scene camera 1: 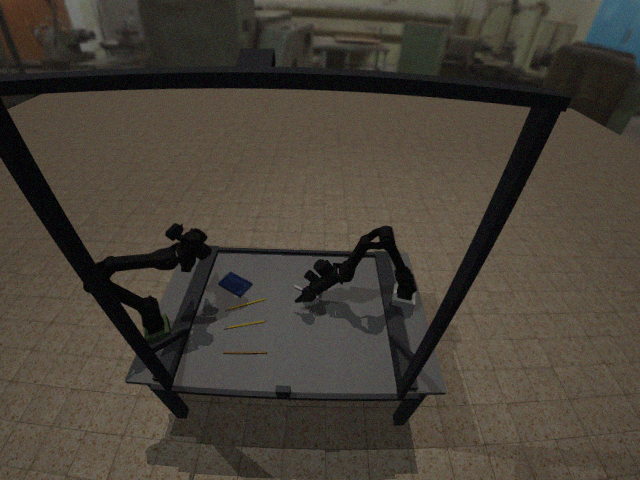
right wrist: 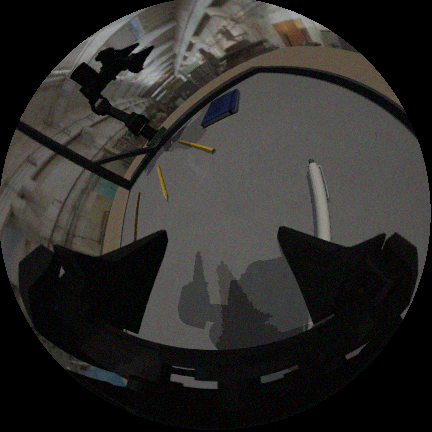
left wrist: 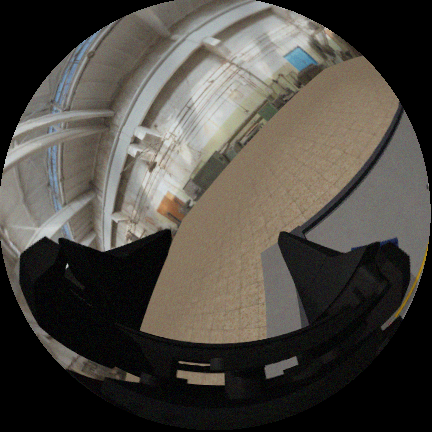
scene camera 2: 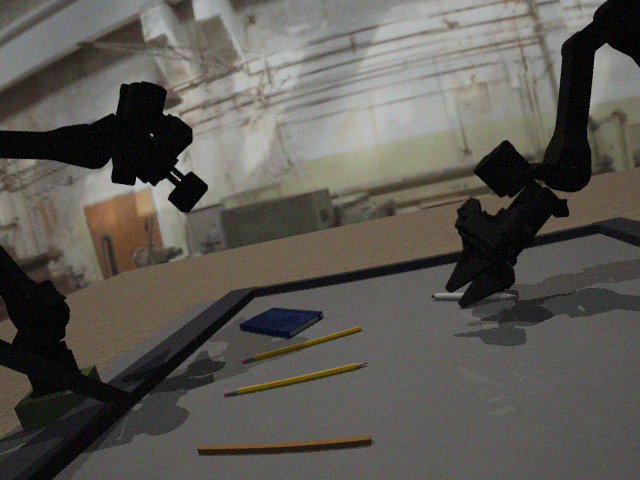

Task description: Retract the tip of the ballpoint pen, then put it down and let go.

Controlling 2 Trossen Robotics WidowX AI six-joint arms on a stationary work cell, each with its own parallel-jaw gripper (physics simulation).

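Pixels of known places: left gripper, fingertip midpoint: (right wrist: 145, 44) (left wrist: 226, 236) (scene camera 2: 173, 173); right gripper, fingertip midpoint: (scene camera 1: 298, 299) (right wrist: 223, 234) (scene camera 2: 454, 299); left arm's base, origin of the base link: (scene camera 1: 155, 326) (right wrist: 153, 135); right arm's base, origin of the base link: (scene camera 1: 404, 293).
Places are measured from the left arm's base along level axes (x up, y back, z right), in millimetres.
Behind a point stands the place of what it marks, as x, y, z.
Observation:
A white ballpoint pen (scene camera 1: 298, 287) @[-28, -636, 69] (scene camera 2: 447, 296) @[-32, -634, 72] (right wrist: 319, 200) @[-29, -644, 81] lies flat on the grey table (scene camera 1: 330, 366) @[-40, -566, 473]. Its dark button end and clip show in the right wrist view; its other end is hidden behind a finger there, so whether the tip is out cannot be told. My right gripper (scene camera 1: 299, 298) @[-9, -596, 142] (scene camera 2: 454, 297) @[-9, -596, 142] (right wrist: 223, 234) @[-9, -596, 142] is open and empty, pointing down low over the table beside the pen. One finger overlaps the pen in the right wrist view, with the pen outside the gap between the fingers. My left gripper (left wrist: 226, 236) @[283, -259, -178] is open and empty, raised by the table's left edge, far from the pen.
A blue notebook (scene camera 1: 235, 284) @[-28, -379, -88] (scene camera 2: 281, 321) @[-28, -380, -76] (right wrist: 221, 108) @[-28, -411, -65] lies at the back left. Two yellow pencils (scene camera 2: 305, 344) @[-35, -388, 43] (scene camera 2: 299, 379) @[-35, -350, 144] and an orange-brown stick (scene camera 1: 245, 352) @[-34, -298, 264] (scene camera 2: 284, 445) @[-33, -301, 266] lie nearer the front. Dark frame posts (scene camera 1: 467, 253) @[666, -731, 676] (scene camera 1: 49, 201) @[777, -6, 260] stand at both sides of the table.

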